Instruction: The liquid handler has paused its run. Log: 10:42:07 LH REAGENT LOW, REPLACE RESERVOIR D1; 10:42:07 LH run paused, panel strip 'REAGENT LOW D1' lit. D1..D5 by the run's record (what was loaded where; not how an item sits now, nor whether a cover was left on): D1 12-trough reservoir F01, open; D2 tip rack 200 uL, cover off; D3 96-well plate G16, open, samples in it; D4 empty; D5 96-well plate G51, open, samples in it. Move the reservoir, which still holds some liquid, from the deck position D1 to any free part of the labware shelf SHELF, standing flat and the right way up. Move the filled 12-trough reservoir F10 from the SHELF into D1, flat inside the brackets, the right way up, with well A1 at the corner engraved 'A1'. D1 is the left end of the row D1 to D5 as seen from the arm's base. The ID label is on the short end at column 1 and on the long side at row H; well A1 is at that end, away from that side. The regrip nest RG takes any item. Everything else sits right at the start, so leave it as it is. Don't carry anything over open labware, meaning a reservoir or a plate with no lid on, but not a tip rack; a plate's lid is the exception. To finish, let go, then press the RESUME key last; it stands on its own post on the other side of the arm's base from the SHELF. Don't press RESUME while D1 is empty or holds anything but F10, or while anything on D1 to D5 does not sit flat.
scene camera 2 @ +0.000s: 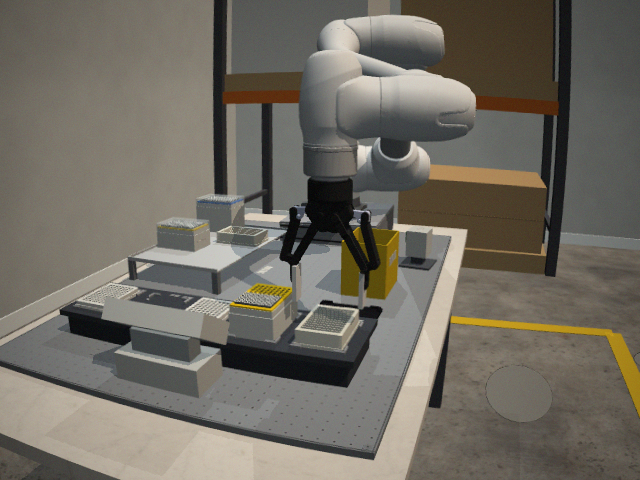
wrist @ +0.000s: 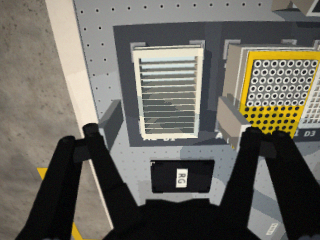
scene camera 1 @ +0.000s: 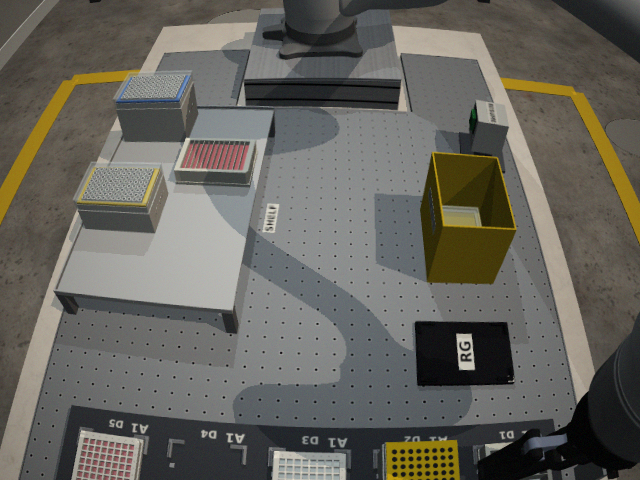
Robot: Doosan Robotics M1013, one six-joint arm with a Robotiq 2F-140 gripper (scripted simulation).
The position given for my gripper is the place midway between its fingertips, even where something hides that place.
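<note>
I can see my gripper (scene camera 2: pixel 328 302), (wrist: pixel 169 108). There is a yellow bin (scene camera 1: pixel 453 254), (scene camera 2: pixel 381 281) in the scene as well, and I also see a resume post (scene camera 1: pixel 491 126).
</note>
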